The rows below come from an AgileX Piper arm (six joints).
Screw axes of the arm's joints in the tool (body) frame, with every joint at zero. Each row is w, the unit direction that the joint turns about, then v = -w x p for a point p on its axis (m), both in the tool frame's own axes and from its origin. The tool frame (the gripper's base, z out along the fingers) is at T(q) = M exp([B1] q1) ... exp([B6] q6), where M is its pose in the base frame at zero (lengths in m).
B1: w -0.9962 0 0.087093 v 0 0.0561 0
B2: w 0 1 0 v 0.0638 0 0.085
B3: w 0 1 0 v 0.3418 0 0.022
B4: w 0 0 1 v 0 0 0
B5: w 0 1 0 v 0.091 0 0
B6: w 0 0 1 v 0 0 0
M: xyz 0.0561 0 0.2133 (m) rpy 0 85.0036 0 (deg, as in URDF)
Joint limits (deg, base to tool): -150..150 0..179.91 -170..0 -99.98..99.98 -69.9..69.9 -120..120
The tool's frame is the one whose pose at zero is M.
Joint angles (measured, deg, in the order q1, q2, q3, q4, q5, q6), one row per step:
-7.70, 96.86, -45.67, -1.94, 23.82, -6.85
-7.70, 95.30, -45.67, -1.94, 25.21, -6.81
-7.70, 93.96, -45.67, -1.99, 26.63, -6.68
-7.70, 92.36, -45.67, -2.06, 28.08, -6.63
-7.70, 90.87, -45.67, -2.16, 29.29, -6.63
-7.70, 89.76, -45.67, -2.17, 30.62, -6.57
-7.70, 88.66, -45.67, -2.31, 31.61, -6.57
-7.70, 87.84, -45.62, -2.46, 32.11, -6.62
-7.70, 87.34, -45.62, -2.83, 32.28, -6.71
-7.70, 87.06, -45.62, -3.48, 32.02, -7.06
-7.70, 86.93, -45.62, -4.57, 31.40, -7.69
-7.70, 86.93, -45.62, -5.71, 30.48, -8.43
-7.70, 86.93, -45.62, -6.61, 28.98, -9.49
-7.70, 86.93, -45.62, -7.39, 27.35, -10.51
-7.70, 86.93, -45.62, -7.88, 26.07, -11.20
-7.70, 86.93, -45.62, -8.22, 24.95, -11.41
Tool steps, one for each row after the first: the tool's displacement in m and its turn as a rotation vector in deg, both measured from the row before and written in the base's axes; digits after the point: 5 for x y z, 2 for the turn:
-0.00282, 0.00031, 0.00717, -0.04, -0.17, -0.07
-0.00292, 0.00029, 0.00597, -0.01, 0.08, -0.12
-0.00330, 0.00032, 0.00717, -0.09, -0.14, -0.04
-0.00304, 0.00027, 0.00667, -0.14, -0.26, 0.03
-0.00301, 0.00033, 0.00467, 0.01, 0.22, -0.09
-0.00259, 0.00018, 0.00476, -0.15, -0.09, 0.06
-0.00183, 0.00009, 0.00343, -0.18, -0.25, 0.12
-0.00085, -0.00021, 0.00229, -0.37, -0.28, 0.30
0.00000, -0.00053, 0.00150, -0.71, -0.44, 0.72
0.00067, -0.00095, 0.00104, -1.17, -0.57, 1.27
0.00127, -0.00099, 0.00063, -1.26, -0.72, 1.42
0.00213, -0.00078, 0.00102, -1.24, -1.28, 1.63
0.00231, -0.00062, 0.00116, -1.15, -1.42, 1.54
0.00180, -0.00035, 0.00095, -0.77, -1.13, 1.04
0.00156, -0.00022, 0.00085, -0.43, -1.05, 0.51

